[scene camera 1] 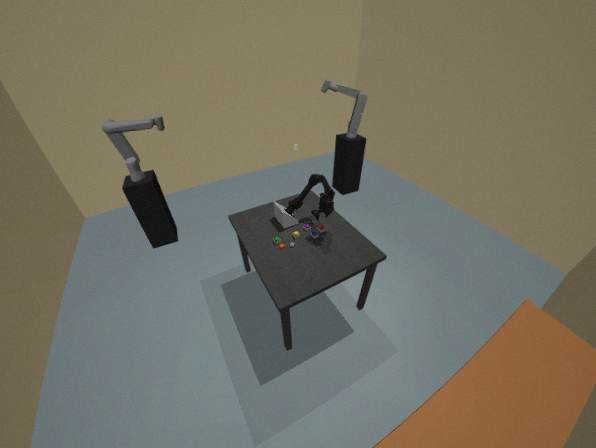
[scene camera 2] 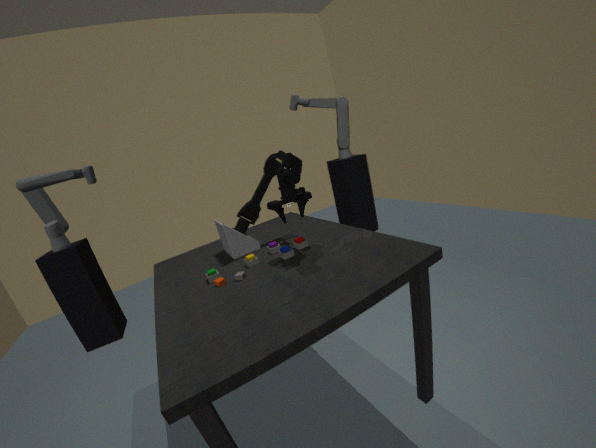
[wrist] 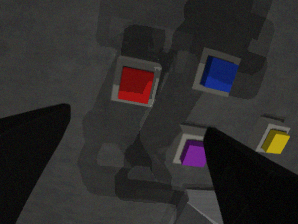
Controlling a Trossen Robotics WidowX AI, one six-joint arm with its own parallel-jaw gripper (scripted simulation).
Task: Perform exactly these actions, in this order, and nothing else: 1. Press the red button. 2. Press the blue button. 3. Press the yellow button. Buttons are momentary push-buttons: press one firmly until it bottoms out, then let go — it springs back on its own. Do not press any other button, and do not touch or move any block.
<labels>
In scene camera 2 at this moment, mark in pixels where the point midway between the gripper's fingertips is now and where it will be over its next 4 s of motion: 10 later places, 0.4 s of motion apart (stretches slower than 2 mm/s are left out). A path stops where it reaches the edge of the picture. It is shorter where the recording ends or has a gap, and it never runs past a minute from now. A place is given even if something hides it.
My gripper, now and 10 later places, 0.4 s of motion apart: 294, 220; 296, 229; 297, 232; 298, 234; 299, 238; 299, 239; 297, 236; 294, 222; 284, 225; 282, 239; 283, 243
</labels>
